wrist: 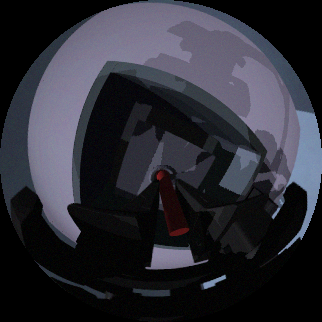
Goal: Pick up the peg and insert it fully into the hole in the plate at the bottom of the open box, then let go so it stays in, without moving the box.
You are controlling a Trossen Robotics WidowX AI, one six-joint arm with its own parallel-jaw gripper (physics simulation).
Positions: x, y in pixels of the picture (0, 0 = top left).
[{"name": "my gripper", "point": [166, 183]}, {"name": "box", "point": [123, 92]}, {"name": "grey plate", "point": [150, 148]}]
